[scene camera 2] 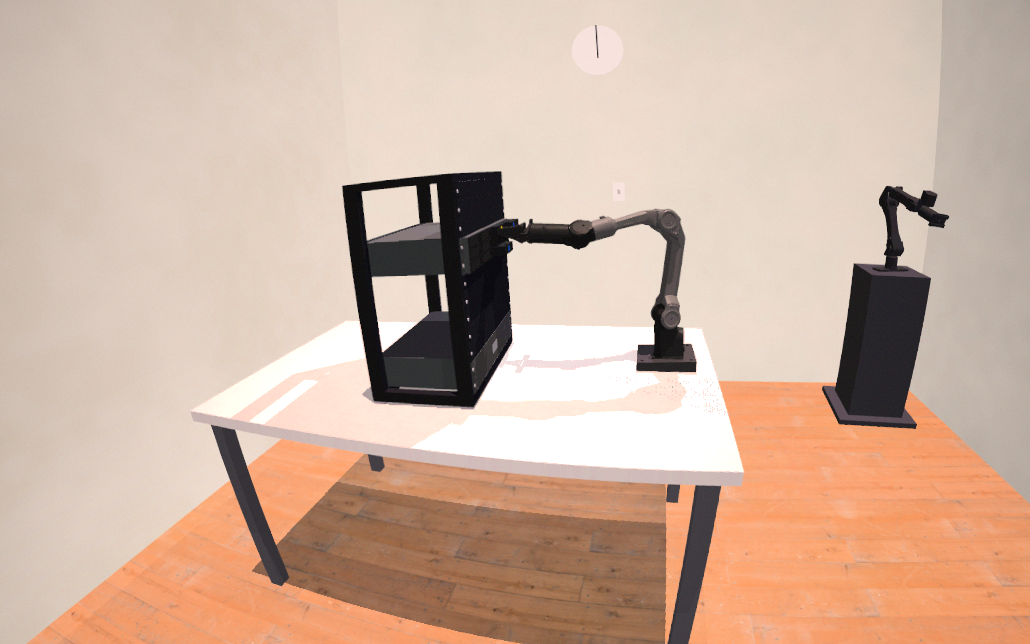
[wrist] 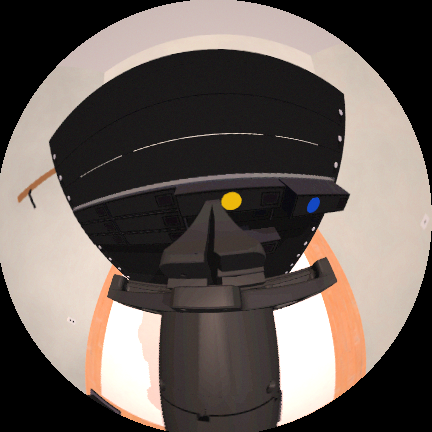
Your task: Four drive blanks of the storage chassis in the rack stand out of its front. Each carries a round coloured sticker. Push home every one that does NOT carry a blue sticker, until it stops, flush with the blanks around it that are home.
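Observation:
The storage chassis sits in the upper part of the rack. A blank with a yellow sticker is in its top row and stands out less than the blank beside it. That neighbour, the blue-stickered blank, stands well out at the right end. Lower down, another protruding blank shows blue in the scene view; my fingers partly cover it in the wrist view. My gripper is shut and empty, its tips at the yellow-stickered blank's face, left of the sticker. A fourth protruding blank cannot be made out.
The rack stands on a white table, with plain dark panels above the chassis and another unit at its bottom. My arm's base is at the table's right. A second arm stands on a dark pedestal farther right.

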